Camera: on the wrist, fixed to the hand. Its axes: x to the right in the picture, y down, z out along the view.
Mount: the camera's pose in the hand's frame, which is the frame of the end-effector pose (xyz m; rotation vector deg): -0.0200 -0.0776 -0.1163 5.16 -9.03 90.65
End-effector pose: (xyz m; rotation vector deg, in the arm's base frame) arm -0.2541 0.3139 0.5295 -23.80 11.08 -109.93
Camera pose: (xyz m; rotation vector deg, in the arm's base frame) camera -0.3584 0.3546 0.4434 -11.54 12.72 -19.23
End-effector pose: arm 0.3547 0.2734 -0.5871 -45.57 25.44 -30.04
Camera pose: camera 0.2531 0.1757 -0.5967 -11.96 42.38 55.96
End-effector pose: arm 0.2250 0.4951 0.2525 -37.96 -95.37 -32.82
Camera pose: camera 0.2555 0.3572 0.2530 -95.05 -47.45 40.11
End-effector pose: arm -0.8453 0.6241 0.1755 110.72 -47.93 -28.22
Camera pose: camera -0.7577 0.7341 0.1627 45.18 -120.90 21.78
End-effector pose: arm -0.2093 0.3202 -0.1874 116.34 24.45 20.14
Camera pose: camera -0.2875 0.4367 -0.2029 117.36 -79.31 61.26
